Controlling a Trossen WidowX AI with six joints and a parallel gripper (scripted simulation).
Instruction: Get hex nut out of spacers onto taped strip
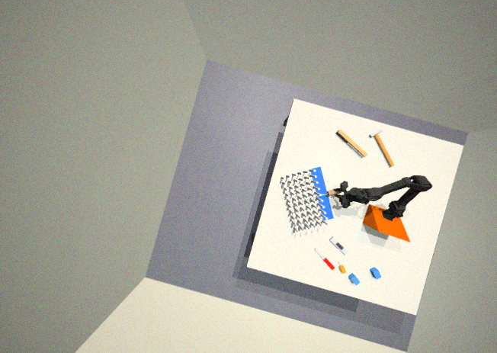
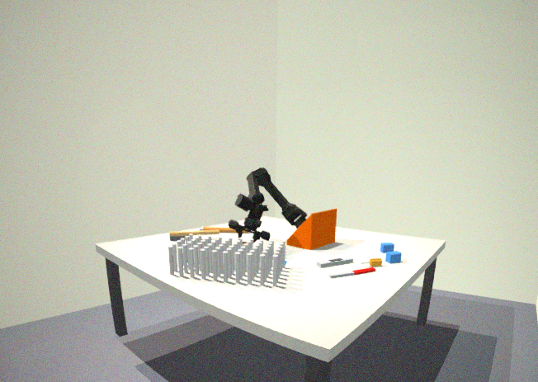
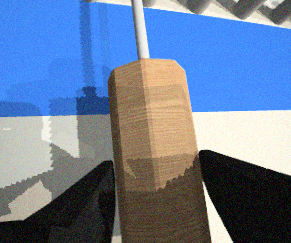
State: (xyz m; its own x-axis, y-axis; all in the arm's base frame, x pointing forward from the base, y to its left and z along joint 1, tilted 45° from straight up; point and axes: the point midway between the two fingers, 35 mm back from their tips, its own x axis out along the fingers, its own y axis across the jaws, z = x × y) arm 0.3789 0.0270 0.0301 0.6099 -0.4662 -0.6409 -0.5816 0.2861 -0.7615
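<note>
My gripper tip is 6 cm short of the blue taped strip, 5 cm to the right of it and 4 cm above it. The rest, counted from my gripper tip: orange-handled scraper (30 cm behind, 48 cm to the left, 2 cm below); then red-handled tool (15 cm behind, 47 cm to the left, 3 cm below); then white-grey bar (21 cm behind, 34 cm to the left, 2 cm below).
</note>
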